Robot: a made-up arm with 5 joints.
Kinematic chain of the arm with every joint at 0, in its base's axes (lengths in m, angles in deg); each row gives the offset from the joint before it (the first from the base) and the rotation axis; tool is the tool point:
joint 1: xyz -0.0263 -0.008 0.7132 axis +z
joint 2: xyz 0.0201 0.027 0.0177 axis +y
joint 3: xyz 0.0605 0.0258 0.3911 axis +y
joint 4: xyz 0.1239 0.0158 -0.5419 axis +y
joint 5: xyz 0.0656 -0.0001 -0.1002 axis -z
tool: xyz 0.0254 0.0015 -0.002
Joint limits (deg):
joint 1: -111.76..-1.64
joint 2: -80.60..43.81
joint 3: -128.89..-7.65
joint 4: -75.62..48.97
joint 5: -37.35..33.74
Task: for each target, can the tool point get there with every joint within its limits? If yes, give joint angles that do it. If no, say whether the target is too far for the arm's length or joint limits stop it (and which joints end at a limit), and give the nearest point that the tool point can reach.
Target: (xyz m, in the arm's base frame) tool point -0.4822 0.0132 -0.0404
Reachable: no: joint limits stop it (at a limit: joint 1, joint 2, joint 5) | nearest point -0.0525 -0.2238 0.2921 | short by 0.593 m
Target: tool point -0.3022 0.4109 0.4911
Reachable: no: joint limits stop it (at a limit: joint 1, joint 2, joint 3, joint 4, joint 5) | nearest point -0.0037 0.0765 0.3674 | short by 0.465 m
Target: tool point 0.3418 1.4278 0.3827
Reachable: no: too far | nearest point 0.1778 0.7881 1.1607 | short by 1.020 m
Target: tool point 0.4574 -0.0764 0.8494
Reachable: yes | joints -15.20 -37.05 -19.45 22.44 20.96
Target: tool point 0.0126 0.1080 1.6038
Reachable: yes | joints -69.49 -58.64 -81.82 -25.49 -16.39
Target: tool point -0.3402 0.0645 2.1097
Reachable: no: too far | nearest point -0.2547 0.0666 1.7590 | short by 0.361 m
